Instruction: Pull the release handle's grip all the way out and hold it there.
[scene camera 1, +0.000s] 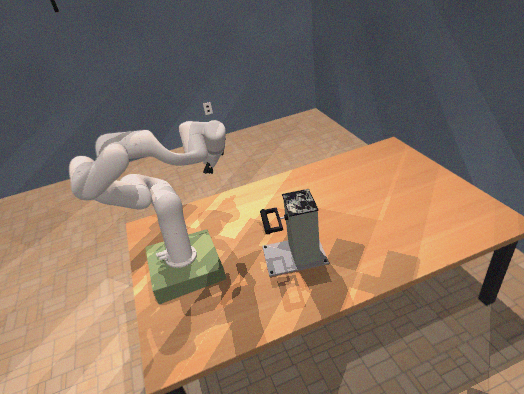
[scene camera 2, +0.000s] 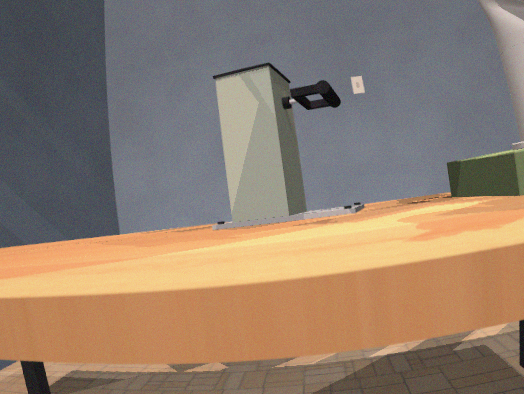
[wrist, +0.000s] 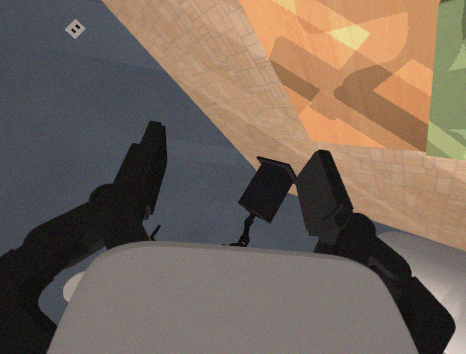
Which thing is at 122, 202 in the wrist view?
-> My gripper.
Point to a grey base plate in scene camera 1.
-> At 278, 256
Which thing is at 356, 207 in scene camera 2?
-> A grey base plate.
